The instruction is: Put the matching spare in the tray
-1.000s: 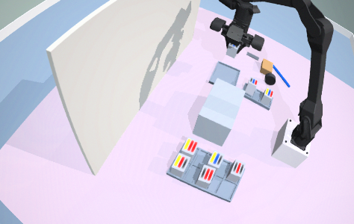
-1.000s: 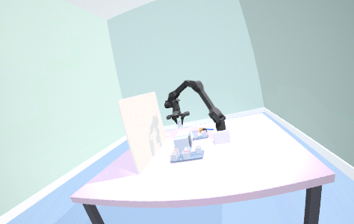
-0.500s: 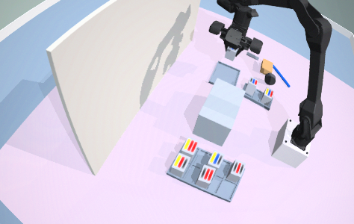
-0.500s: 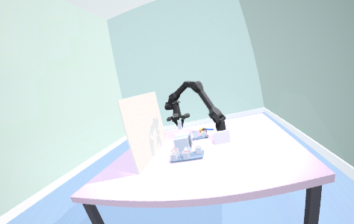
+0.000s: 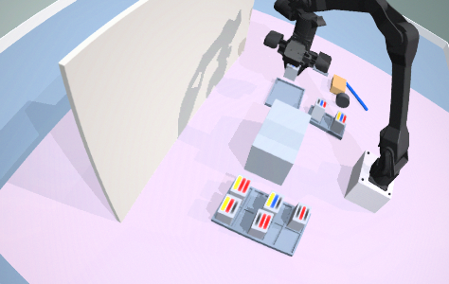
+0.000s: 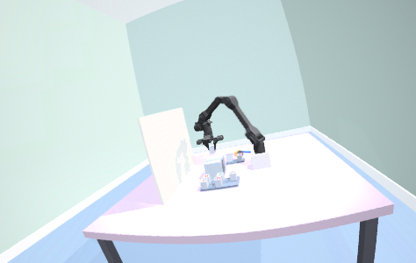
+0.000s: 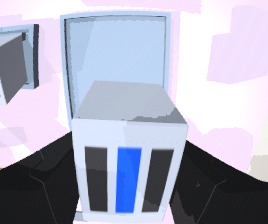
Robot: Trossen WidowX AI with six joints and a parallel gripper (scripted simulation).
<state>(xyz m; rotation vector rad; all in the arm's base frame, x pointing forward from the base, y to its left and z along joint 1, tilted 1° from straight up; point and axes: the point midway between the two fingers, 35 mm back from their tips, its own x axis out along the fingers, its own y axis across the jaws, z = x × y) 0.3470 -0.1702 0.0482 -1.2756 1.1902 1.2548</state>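
Right now the shallow grey tray is 1 cm behind my gripper tip and 9 cm below it. Also, from my gripper tip: small rack: 15 cm behind, 2 cm to the left, 9 cm below; black cylinder: 17 cm behind, 10 cm to the right, 7 cm below; spare block: 2 cm above.
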